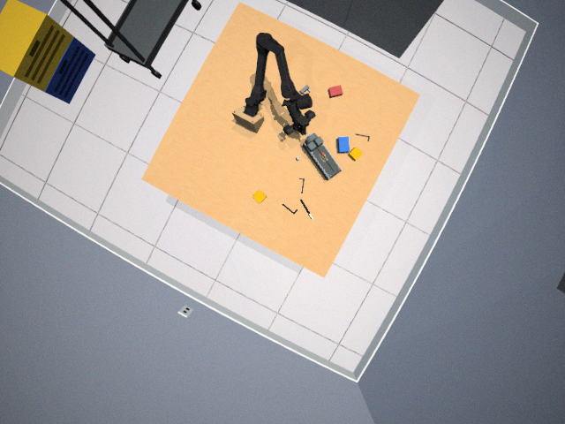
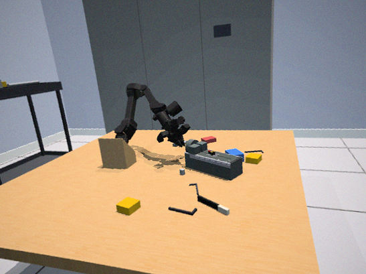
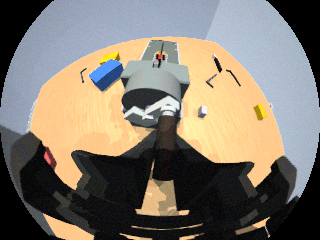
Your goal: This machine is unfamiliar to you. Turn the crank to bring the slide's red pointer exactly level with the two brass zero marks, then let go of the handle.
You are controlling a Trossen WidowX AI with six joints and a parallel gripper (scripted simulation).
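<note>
The dark crank handle is 1 cm behind my gripper tip, 1 cm to the left of it and 2 cm above it. Round my gripper tip: small grey cube (2 cm ahead, 12 cm to the right, 8 cm below); then blue block (24 cm ahead, 6 cm to the left, 7 cm below); then red pointer (14 cm ahead, 6 cm to the right, 1 cm below).
</note>
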